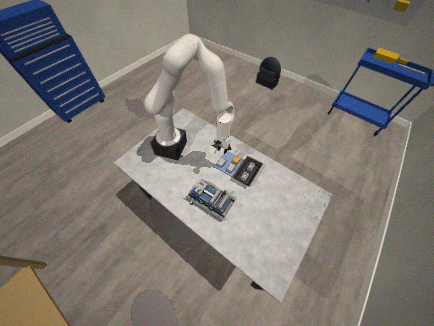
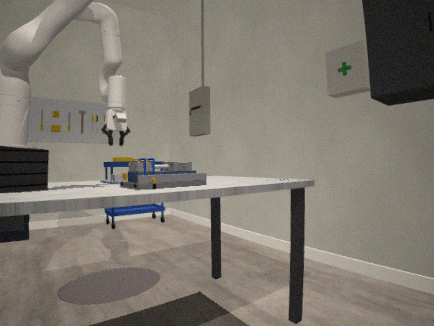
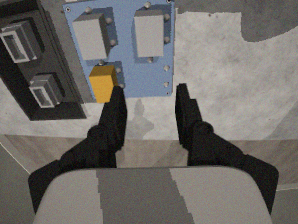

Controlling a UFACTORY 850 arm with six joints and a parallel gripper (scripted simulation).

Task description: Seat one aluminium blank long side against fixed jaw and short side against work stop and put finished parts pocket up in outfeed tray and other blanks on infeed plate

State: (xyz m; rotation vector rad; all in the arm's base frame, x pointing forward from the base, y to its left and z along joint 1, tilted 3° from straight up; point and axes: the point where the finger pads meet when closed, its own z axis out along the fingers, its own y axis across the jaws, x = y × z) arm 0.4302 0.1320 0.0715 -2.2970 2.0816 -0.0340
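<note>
The grey aluminium blank is 17 cm below my hand. The rest, counted from my hand: blue vise body: 28 cm to the right, 16 cm below, 12 cm ahead; then brass blank: 17 cm below, 10 cm to the left, 8 cm ahead.
</note>
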